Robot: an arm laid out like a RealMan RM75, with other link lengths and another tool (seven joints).
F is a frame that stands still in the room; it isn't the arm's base.
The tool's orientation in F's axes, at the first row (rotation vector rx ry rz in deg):
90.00 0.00 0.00
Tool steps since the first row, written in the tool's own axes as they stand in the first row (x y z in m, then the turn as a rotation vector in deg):
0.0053 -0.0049 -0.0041 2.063 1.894 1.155
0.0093 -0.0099 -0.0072 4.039 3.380 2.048
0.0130 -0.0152 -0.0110 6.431 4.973 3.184
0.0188 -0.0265 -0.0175 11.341 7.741 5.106
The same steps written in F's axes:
0.0053 0.0041 -0.0049 2.063 -1.155 1.894
0.0093 0.0072 -0.0099 4.039 -2.048 3.380
0.0130 0.0110 -0.0152 6.431 -3.184 4.973
0.0188 0.0175 -0.0265 11.341 -5.106 7.741

